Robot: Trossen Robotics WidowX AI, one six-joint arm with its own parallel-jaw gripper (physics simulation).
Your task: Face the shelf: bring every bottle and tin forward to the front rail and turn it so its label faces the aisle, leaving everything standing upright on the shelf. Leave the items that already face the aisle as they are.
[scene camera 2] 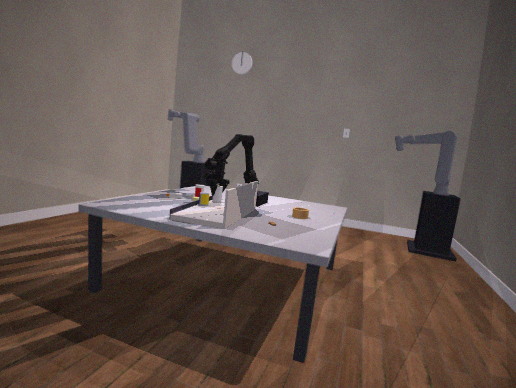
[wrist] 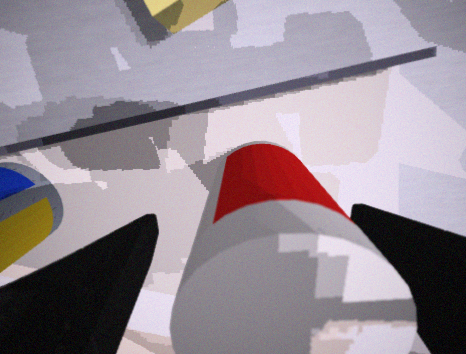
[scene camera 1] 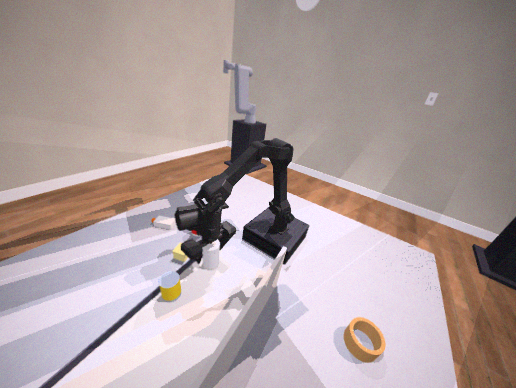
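Where they show: gripper, fingertip midpoint: (scene camera 2: pixel 216 195) (wrist: pixel 253 217) (scene camera 1: pixel 209 256); arm's base at its link origin: (scene camera 1: pixel 279 227).
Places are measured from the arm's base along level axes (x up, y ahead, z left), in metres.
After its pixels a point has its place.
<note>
A white cylinder (scene camera 1: pixel 212 257) @[y 0.321, x 0.016, z -0.057 m] (scene camera 2: pixel 217 195) @[y 0.332, x -0.002, z -0.066 m] (wrist: pixel 300 280) @[y 0.306, x 0.051, z -0.099 m] stands upright on the shelf (scene camera 2: pixel 197 218) @[y 0.750, x -0.048, z 0.090 m], a short gap behind the dark front rail (scene camera 1: pixel 120 319) @[y 0.596, x -0.023, z -0.084 m] (wrist: pixel 300 82) @[y 0.291, x -0.023, z -0.141 m]. In the wrist view its red label patch faces the rail. My gripper (scene camera 1: pixel 211 247) @[y 0.313, x -0.005, z -0.083 m] (scene camera 2: pixel 220 188) @[y 0.313, x -0.005, z -0.083 m] (wrist: pixel 253 217) @[y 0.313, x -0.005, z -0.083 m] is open around it; the right finger looks very close to its side. A yellow tin (scene camera 1: pixel 170 290) @[y 0.475, x 0.010, z -0.049 m] (scene camera 2: pixel 204 199) @[y 0.485, x -0.009, z -0.056 m] (wrist: pixel 25 227) @[y 0.436, x -0.018, z -0.072 m] stands near the rail; a blue patch shows on its rail side in the wrist view. A red and white item (scene camera 1: pixel 194 231) @[y 0.250, x -0.048, z -0.264 m] (scene camera 2: pixel 198 191) @[y 0.250, x -0.015, z -0.266 m] stands beyond the rail, mostly hidden in scene camera 1.
The shelf's upright panel (scene camera 1: pixel 260 310) @[y 0.313, x -0.044, z 0.155 m] (scene camera 2: pixel 240 206) @[y 0.516, x -0.002, z 0.192 m] rises on the near side. A yellow block (scene camera 1: pixel 179 252) @[y 0.363, x -0.037, z -0.193 m] (wrist: pixel 192 15) @[y 0.344, x -0.063, z -0.178 m] and a white piece with an orange tip (scene camera 1: pixel 163 223) @[y 0.319, x -0.049, z -0.395 m] lie beyond the rail. An orange ring (scene camera 1: pixel 367 354) @[y 0.214, x -0.032, z 0.437 m] (scene camera 2: pixel 300 214) @[y 0.215, x -0.047, z 0.436 m] and a small brown piece (scene camera 2: pixel 272 223) @[y 0.481, x -0.066, z 0.368 m] are on the table.
</note>
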